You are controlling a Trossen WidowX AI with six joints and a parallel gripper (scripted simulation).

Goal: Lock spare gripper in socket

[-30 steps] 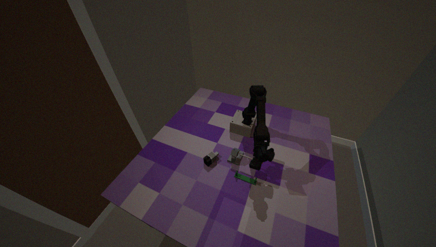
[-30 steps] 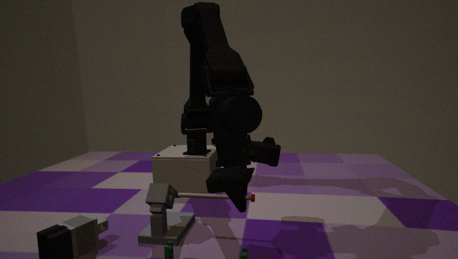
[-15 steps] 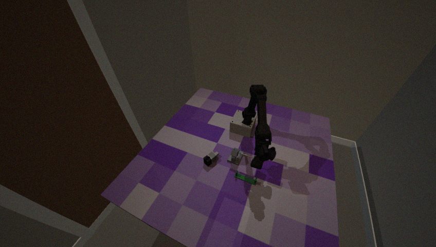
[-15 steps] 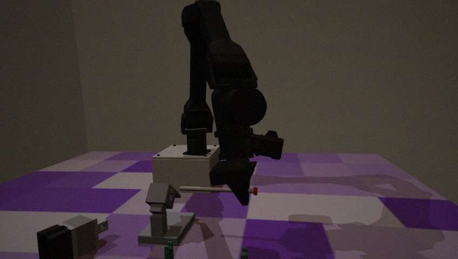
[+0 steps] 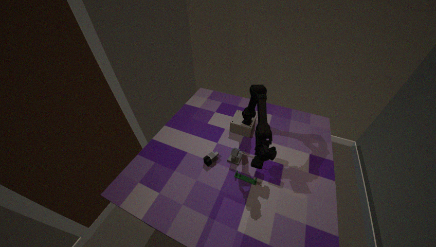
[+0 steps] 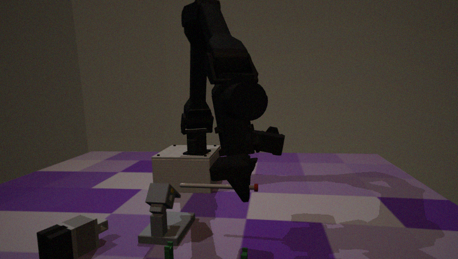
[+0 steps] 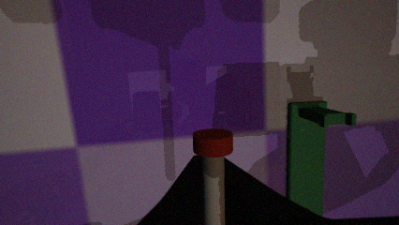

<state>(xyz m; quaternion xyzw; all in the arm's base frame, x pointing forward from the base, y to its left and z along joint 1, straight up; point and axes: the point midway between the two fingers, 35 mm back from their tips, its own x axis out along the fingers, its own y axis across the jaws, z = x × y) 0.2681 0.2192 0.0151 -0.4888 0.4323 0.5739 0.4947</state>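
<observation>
Now: the green rack 100 mm ahead of my gripper tip, 60 mm below it and 40 mm to the right of it. Also, from my gripper tip: grey mount 170 mm to the right, 30 mm below, 10 mm ahead; spare gripper 300 mm to the right, 100 mm ahead, 60 mm below.
</observation>
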